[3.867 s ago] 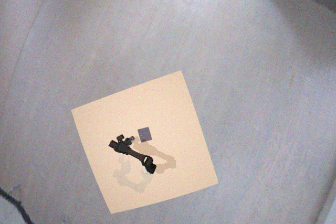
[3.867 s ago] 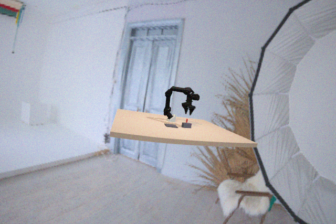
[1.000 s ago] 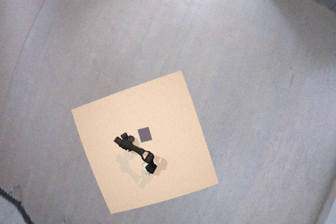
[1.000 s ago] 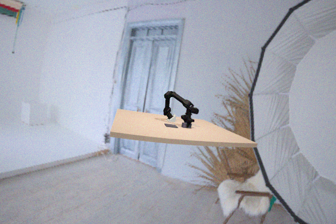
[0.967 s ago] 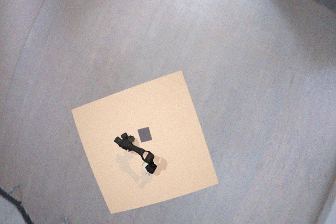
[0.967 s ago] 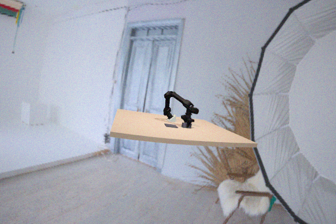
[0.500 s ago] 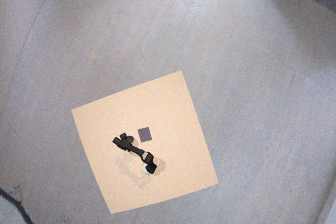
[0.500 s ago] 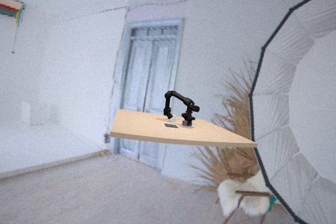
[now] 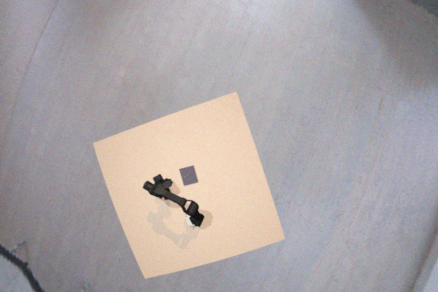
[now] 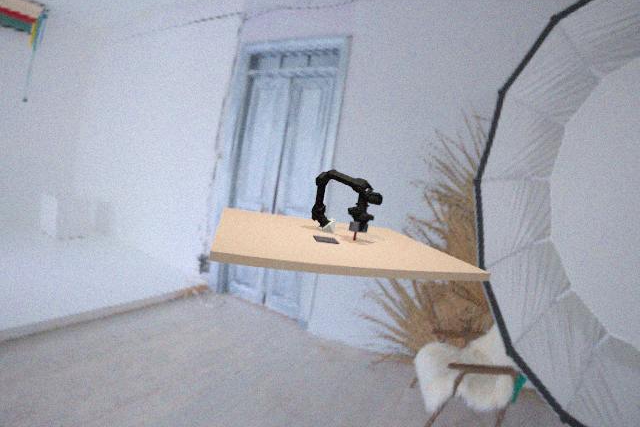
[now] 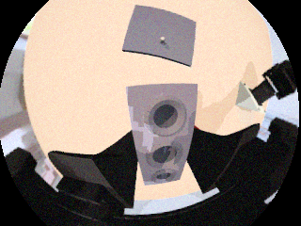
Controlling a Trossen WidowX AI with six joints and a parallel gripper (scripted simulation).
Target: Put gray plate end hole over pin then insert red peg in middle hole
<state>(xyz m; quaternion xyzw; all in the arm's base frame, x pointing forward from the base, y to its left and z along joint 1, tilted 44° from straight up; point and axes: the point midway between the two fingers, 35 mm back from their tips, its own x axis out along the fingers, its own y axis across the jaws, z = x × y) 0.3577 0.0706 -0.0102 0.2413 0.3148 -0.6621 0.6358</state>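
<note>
Right now the base is 2 cm behind my gripper tip, 15 cm to the right of it and 7 cm below it. From my gripper tip the other things lie so: gray plate 3 cm above; then red peg 10 cm behind, 4 cm to the left, 4 cm below.
</note>
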